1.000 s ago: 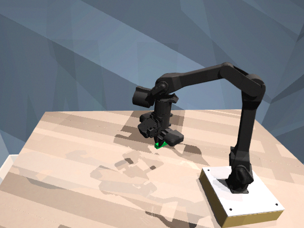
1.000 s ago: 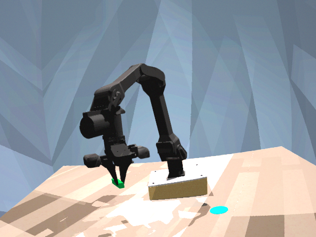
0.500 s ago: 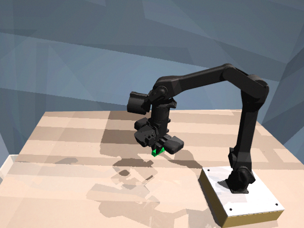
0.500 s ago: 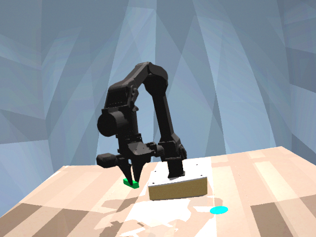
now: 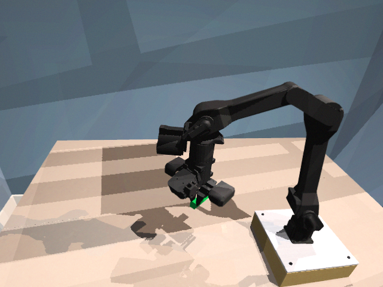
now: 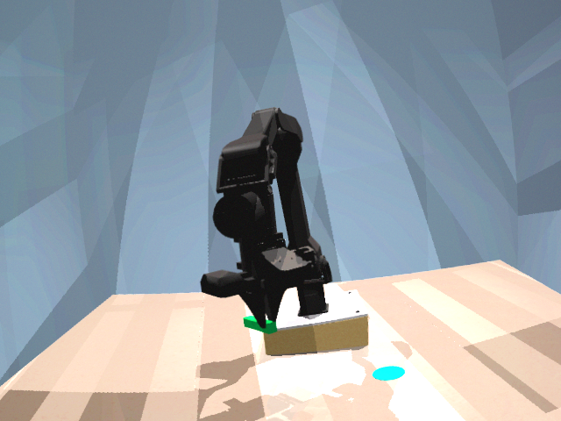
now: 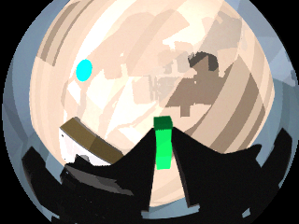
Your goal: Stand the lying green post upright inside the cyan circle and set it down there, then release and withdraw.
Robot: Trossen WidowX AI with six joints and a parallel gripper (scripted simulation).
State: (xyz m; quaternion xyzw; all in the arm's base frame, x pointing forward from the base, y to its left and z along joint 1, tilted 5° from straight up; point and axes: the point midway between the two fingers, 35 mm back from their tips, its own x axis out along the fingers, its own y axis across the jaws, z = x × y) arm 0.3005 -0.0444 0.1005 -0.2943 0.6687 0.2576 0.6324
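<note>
Right now my gripper tip is 60 mm past the cyan circle, 200 mm to the right of it and 130 mm above it. Also, from my gripper tip: green post (10 mm behind, 20 mm to the right).
</note>
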